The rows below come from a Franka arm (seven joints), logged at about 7 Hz.
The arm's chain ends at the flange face. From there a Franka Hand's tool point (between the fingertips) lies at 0.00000 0.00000 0.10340 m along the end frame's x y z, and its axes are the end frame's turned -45 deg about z.
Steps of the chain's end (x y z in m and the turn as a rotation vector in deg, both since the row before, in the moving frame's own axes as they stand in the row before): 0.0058, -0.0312, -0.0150, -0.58, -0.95, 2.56; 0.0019, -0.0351, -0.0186, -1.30, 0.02, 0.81; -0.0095, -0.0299, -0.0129, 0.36, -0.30, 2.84; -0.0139, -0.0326, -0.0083, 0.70, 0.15, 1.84; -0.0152, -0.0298, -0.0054, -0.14, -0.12, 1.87
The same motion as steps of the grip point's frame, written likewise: 0.0242, -0.0185, -0.0150, 0.26, -1.08, 2.56; 0.0245, -0.0218, -0.0186, -0.93, -0.91, 0.81; 0.0145, -0.0287, -0.0129, 0.47, 0.04, 2.84; 0.0143, -0.0336, -0.0083, 0.39, 0.60, 1.84; 0.0100, -0.0318, -0.0054, -0.01, -0.18, 1.87
